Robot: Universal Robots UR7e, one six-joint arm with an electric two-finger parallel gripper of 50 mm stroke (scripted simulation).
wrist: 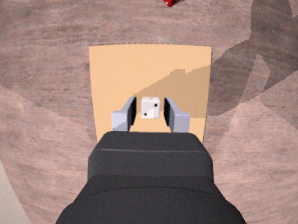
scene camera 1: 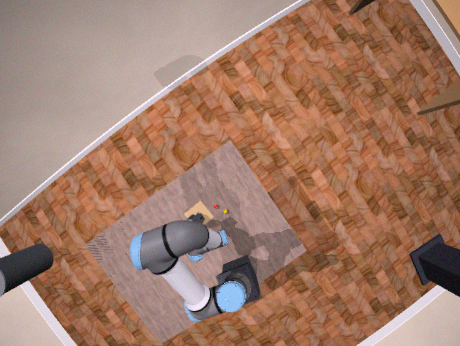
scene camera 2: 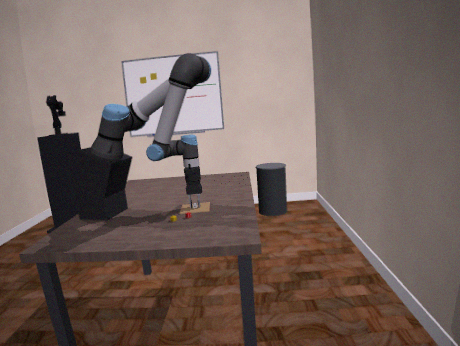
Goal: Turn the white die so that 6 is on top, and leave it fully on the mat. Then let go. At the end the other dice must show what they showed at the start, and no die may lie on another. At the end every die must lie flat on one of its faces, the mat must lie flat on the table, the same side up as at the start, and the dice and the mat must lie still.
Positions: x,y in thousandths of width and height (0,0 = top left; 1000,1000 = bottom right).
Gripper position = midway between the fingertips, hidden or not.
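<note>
There is a tan mat (wrist: 612,324) that I can see, and with it my own gripper (wrist: 505,475).
</note>
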